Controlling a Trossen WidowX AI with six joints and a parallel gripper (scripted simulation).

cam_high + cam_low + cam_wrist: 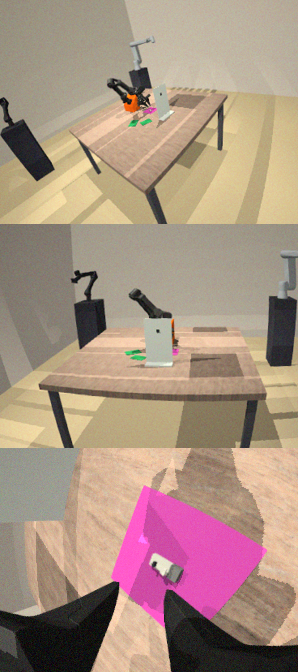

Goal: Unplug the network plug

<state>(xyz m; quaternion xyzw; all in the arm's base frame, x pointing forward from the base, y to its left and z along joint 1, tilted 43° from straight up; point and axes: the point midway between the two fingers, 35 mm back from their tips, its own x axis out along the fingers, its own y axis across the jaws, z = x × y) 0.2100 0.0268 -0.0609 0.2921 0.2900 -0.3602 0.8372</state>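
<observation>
Now: the pale plug 10 mm ahead of my gripper tip and 40 mm below it. From my gripper tip the other things lie so: upright panel 240 mm ahead, 40 mm to the right, 90 mm above; then magenta square 10 mm ahead, 50 mm below.
</observation>
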